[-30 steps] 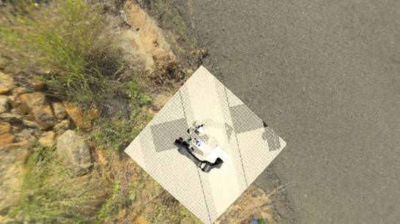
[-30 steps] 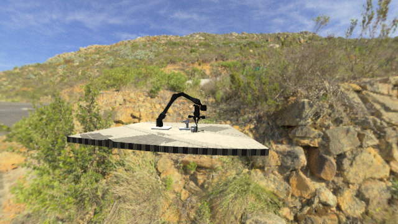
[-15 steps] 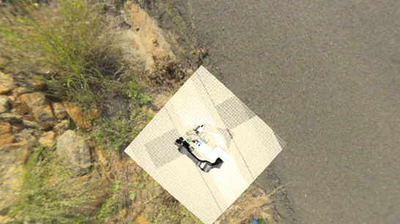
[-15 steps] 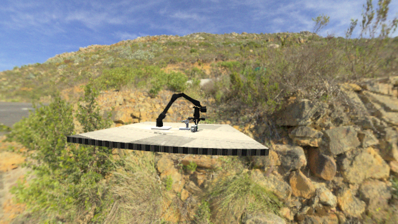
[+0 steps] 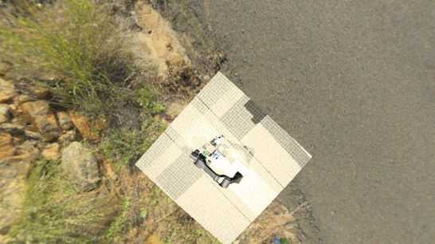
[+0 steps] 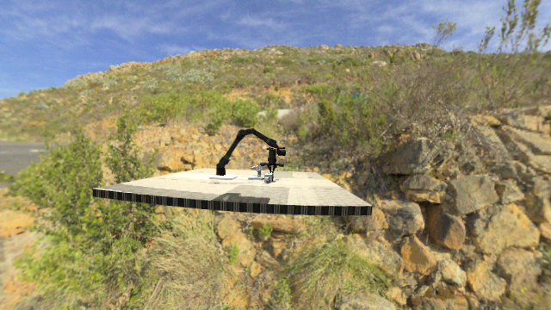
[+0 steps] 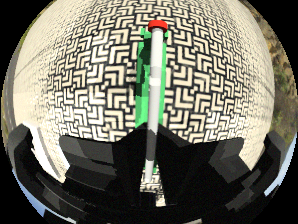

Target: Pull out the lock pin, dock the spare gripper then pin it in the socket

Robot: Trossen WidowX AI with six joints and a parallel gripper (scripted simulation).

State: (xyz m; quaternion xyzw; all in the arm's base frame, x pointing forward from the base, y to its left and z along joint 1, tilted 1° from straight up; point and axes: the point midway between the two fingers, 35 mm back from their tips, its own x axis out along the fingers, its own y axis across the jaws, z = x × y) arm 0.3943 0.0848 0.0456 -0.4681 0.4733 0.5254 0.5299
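My gripper tip is 20 mm to the right of the green strip. The rest, counted from my gripper tip: grey mount (110 mm behind, 90 mm to the right, 30 mm above); spare gripper (220 mm to the right, 10 mm behind).
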